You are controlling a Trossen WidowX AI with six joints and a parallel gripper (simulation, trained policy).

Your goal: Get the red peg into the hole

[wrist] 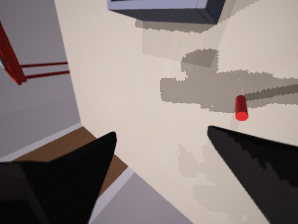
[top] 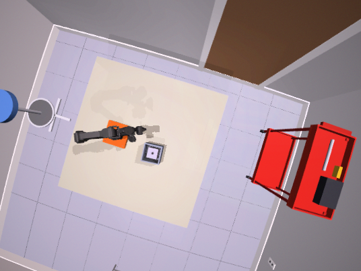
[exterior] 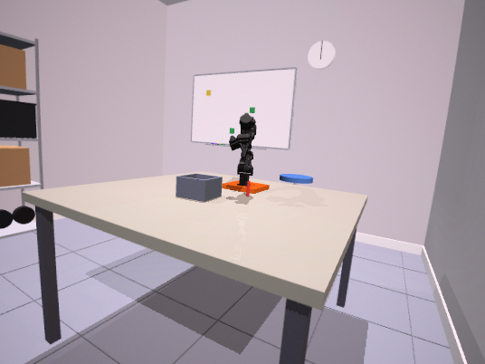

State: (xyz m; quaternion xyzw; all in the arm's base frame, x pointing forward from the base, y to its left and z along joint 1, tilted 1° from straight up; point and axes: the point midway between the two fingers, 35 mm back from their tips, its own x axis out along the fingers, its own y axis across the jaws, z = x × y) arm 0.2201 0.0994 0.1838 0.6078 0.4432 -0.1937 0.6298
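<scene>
The red peg is 70 mm behind my gripper tip and 140 mm below it. Also, from my gripper tip: grey box (100 mm ahead, 190 mm to the right, 160 mm below); then pale plate (100 mm ahead, 190 mm to the right, 140 mm below).
</scene>
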